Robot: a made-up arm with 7 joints. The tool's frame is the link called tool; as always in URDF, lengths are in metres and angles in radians.
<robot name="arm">
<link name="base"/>
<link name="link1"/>
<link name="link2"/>
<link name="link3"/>
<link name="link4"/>
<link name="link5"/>
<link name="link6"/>
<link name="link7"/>
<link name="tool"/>
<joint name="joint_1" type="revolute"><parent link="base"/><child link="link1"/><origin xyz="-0.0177 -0.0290 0.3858" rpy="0.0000 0.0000 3.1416"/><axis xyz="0 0 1"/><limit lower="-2.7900" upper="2.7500" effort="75" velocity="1.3"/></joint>
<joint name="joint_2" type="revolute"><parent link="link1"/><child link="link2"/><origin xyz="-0.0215 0.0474 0.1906" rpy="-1.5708 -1.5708 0.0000"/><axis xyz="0 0 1"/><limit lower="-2.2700" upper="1.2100" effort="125" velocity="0.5"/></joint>
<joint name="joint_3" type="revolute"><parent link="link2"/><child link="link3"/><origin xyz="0.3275 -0.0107 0.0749" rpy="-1.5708 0.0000 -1.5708"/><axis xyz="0 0 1"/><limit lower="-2.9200" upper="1.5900" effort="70" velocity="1.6"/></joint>
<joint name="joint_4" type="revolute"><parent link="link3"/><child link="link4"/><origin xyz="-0.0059 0.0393 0.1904" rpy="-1.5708 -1.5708 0.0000"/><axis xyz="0 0 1"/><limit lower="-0.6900" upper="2.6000" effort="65" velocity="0.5"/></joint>
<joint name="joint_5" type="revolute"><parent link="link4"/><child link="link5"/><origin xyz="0.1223 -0.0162 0.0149" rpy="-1.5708 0.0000 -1.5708"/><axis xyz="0 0 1"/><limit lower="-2.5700" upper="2.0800" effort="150" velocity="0.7"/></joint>
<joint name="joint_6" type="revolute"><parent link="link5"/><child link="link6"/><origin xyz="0.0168 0.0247 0.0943" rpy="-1.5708 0.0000 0.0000"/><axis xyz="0 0 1"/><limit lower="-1.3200" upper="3.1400" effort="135" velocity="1.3"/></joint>
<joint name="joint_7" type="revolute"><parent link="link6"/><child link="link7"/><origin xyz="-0.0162 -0.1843 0.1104" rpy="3.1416 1.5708 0.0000"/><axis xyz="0 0 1"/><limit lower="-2.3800" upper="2.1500" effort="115" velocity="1"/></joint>
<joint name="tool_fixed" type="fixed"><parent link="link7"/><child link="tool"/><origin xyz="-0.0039 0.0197 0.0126" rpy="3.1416 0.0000 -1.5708"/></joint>
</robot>
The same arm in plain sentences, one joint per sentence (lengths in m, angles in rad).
The arm has seven revolute joints in a row. What follows holds with every joint at zero, and every direction is one of the base frame's.
Joint 1 sits 0.0177 m along -x and 0.029 m along -y and 0.3858 m along +z from the base frame's origin and rotates about +z, from -2.79 to 2.75 rad.
Joint 2 sits 0.0215 m along +x and 0.0474 m along -y and 0.1906 m along +z from joint 1 and rotates about -y, from -2.27 to 1.21 rad.
Joint 3 sits 0.0107 m along +x and 0.0749 m along -y and 0.3275 m along +z from joint 2 and rotates about +z, from -2.92 to 1.59 rad.
Joint 4 sits 0.0059 m along -x and 0.0393 m along +y and 0.1904 m along +z from joint 3 and rotates about +y, from -0.69 to 2.6 rad.
Joint 5 sits 0.0162 m along -x and 0.0149 m along +y and 0.1223 m along +z from joint 4 and rotates about +z, from -2.57 to 2.08 rad.
Joint 6 sits 0.0168 m along -x and 0.0247 m along -y and 0.0943 m along +z from joint 5 and rotates about -y, from -1.32 to 3.14 rad.
Joint 7 sits 0.0162 m along +x and 0.1104 m along -y and 0.1843 m along +z from joint 6 and rotates about +x, from -2.38 to 2.15 rad.
The tool frame, which is the frame that the pose is given for, sits 0.0126 m along +x and 0.0039 m along -y and 0.0197 m along +z from joint 7; its axes are the base frame's turned by roll -3.1416, pitch 1.5708 and yaw 0 rad (as in URDF: about the fixed x, then y, then z).

